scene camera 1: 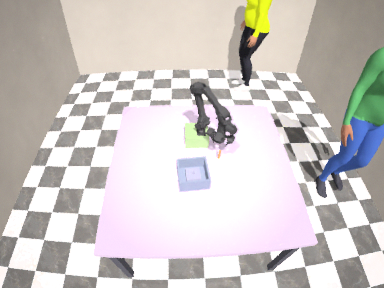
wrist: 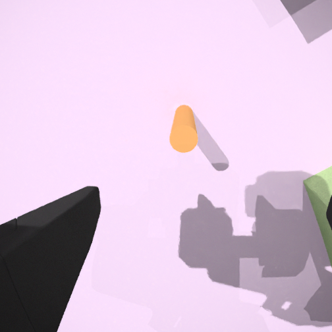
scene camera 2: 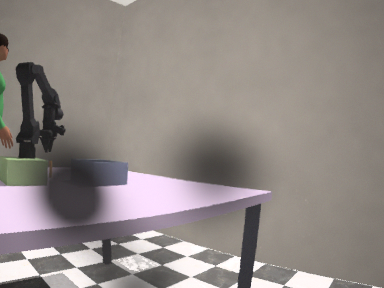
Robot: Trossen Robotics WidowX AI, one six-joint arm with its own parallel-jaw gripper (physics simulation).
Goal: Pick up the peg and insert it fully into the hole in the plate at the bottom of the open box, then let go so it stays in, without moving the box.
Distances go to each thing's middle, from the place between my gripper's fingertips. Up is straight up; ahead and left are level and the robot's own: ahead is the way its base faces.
Now: the orange peg point(wrist: 183, 137) 2 cm ahead of my hand, 1 cm to the left of it and 8 cm below it. Round my hand: blue-grey box point(scene camera 2: 91, 172) 19 cm ahead, 18 cm to the right, 7 cm below.
